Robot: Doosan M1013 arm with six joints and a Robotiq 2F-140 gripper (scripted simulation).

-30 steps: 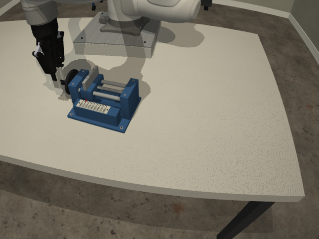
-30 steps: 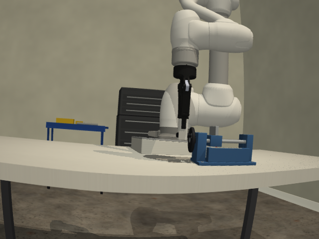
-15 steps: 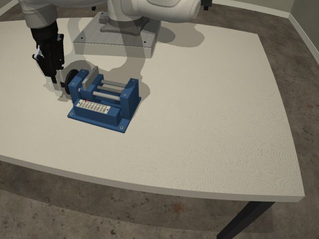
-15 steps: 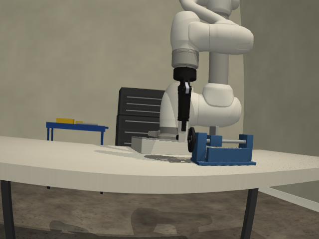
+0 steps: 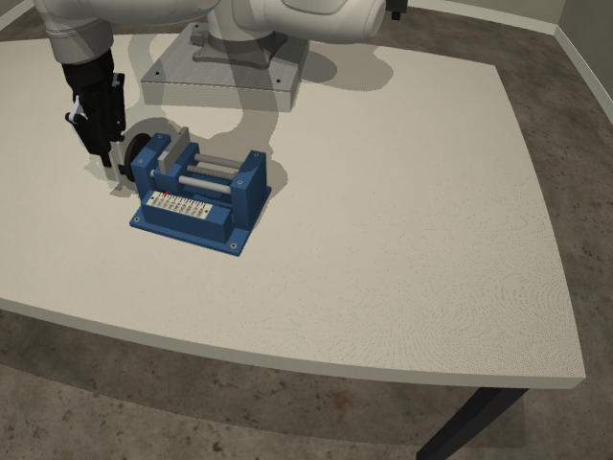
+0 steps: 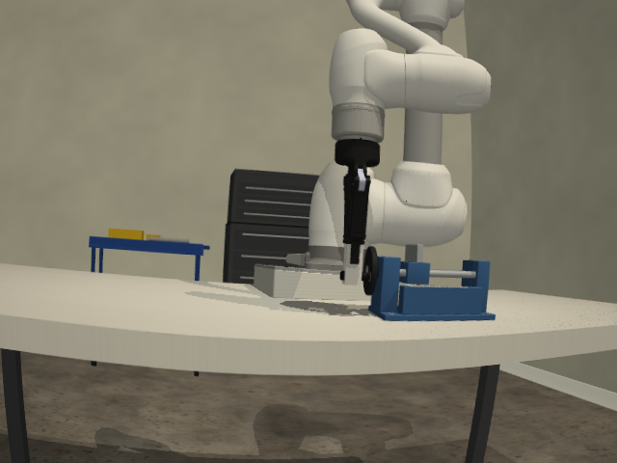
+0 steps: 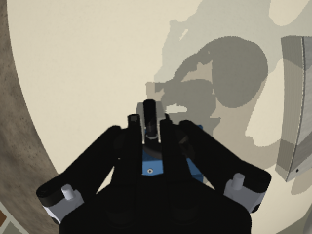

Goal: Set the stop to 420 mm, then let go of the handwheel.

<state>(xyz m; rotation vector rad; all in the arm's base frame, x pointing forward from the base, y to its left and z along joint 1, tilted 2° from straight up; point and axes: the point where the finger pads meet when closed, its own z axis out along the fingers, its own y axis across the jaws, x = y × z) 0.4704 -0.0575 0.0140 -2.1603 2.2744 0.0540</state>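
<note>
The black handwheel lies 2 cm to the left of my hand, 2 cm below it and 1 cm behind it. The rest, counted from my hand: stop block 11 cm to the left, 1 cm behind, 1 cm above.
</note>
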